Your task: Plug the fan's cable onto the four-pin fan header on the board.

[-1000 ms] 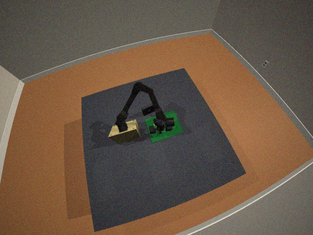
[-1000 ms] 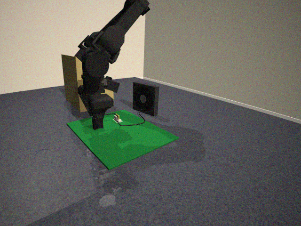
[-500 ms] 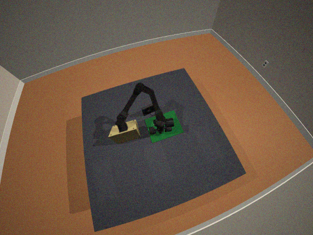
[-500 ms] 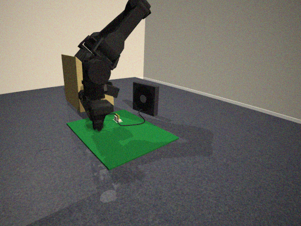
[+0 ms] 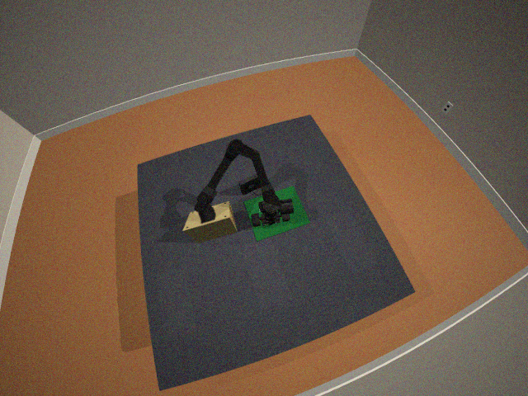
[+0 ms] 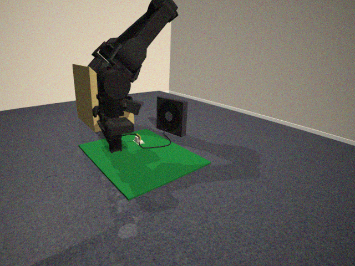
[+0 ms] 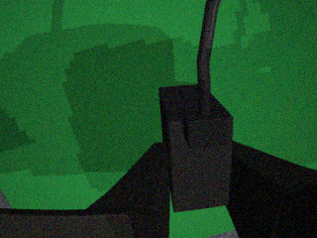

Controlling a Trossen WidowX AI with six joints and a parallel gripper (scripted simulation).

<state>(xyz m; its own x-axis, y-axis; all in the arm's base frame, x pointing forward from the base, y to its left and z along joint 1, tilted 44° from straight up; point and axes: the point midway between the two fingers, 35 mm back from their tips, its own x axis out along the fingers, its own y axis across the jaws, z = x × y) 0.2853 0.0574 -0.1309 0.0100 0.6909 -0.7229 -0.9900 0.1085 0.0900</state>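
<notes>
My gripper tip is now 90 mm to the right of the white four-pin fan header, 20 mm past it and 20 mm above it. The rest, counted from my gripper tip: dark fan plug 10 mm to the left, 10 mm above; then green board 60 mm to the left, 50 mm ahead, 30 mm below; then black fan 230 mm to the left, 40 mm behind, 40 mm above.
</notes>
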